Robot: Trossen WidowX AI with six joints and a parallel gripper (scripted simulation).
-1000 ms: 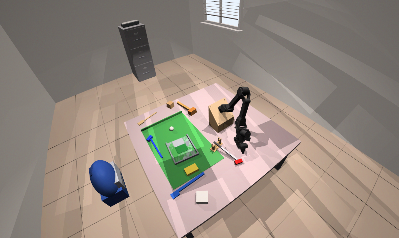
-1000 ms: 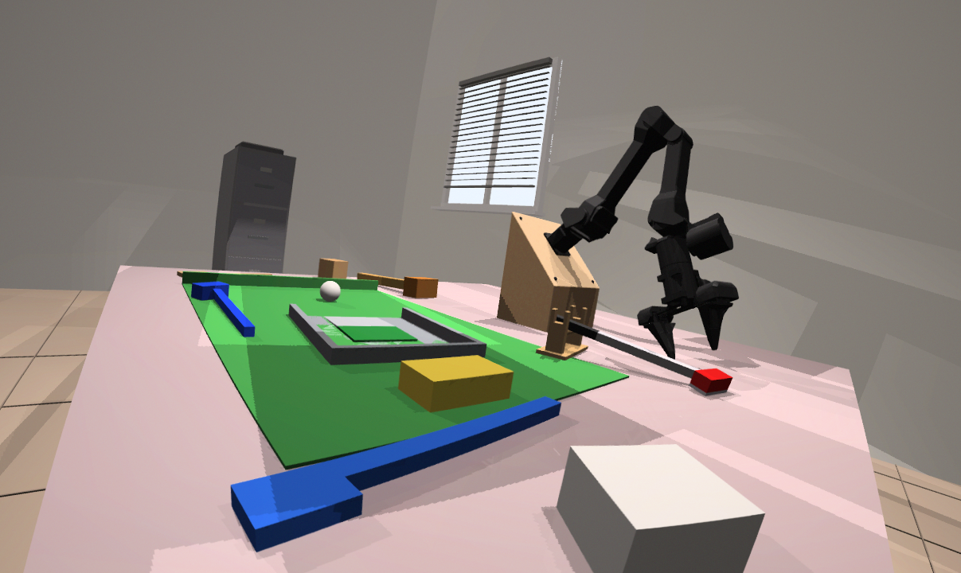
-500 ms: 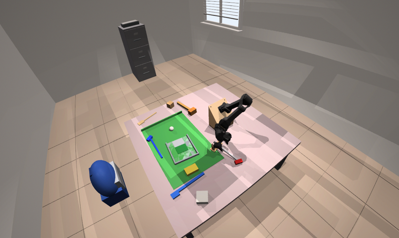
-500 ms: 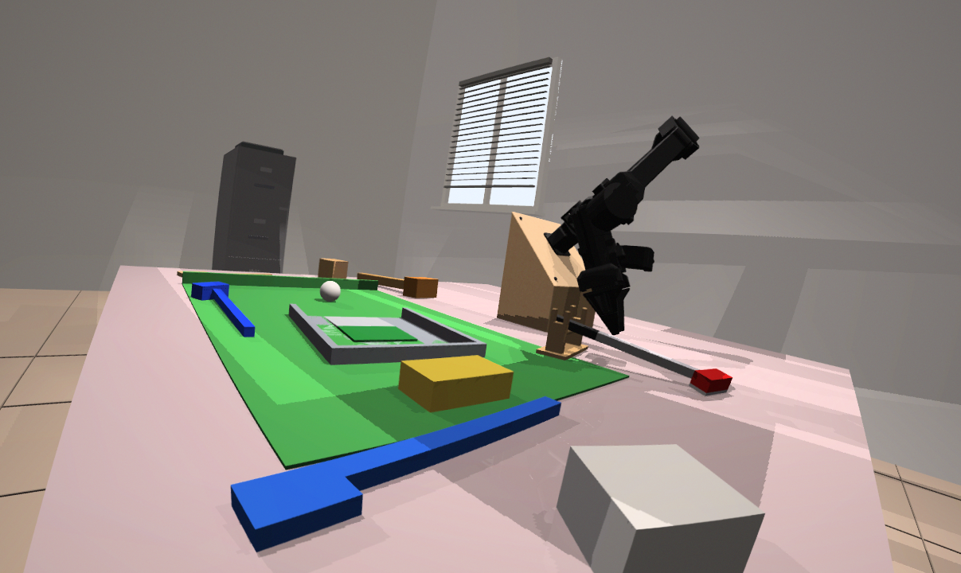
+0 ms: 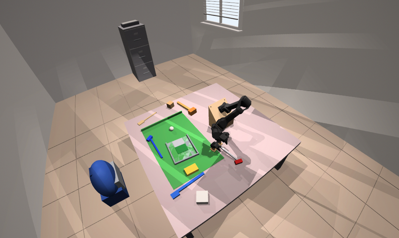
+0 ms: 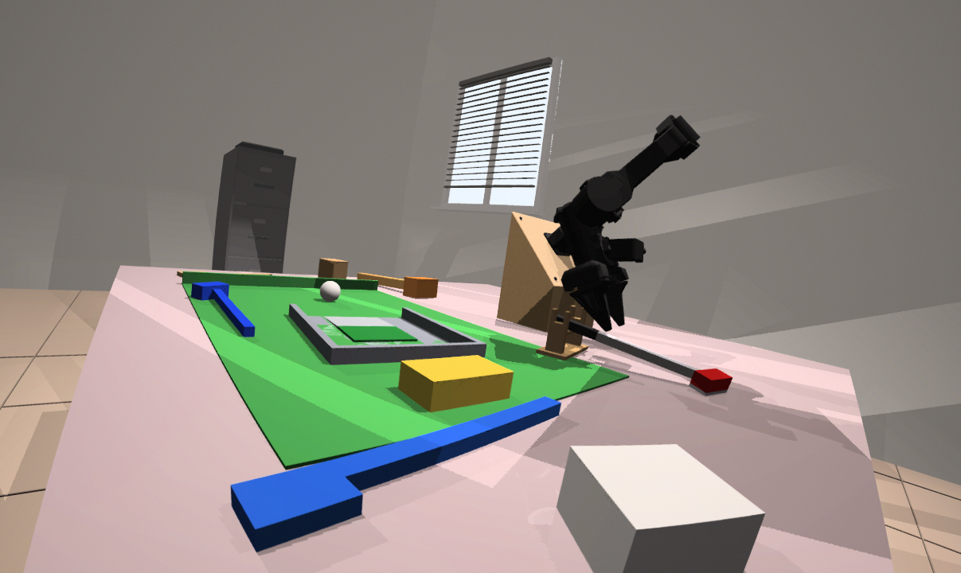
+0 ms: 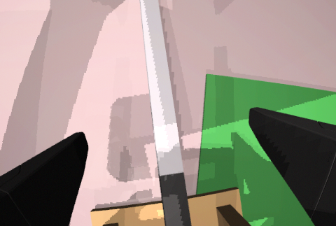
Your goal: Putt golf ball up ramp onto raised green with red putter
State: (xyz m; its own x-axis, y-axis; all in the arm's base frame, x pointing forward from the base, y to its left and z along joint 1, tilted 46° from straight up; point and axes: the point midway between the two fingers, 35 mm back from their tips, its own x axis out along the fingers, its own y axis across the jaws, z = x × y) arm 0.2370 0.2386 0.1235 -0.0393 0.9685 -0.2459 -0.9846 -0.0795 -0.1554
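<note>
The red putter is 10 mm behind my gripper tip, 40 mm to the left of it and 30 mm below it. Also, from my gripper tip: white block: 390 mm ahead, 200 mm to the left, 40 mm below; then yellow block: 310 mm ahead, 30 mm to the right, 40 mm below; then wooden stand: 10 mm ahead, 80 mm to the right, 30 mm below.
</note>
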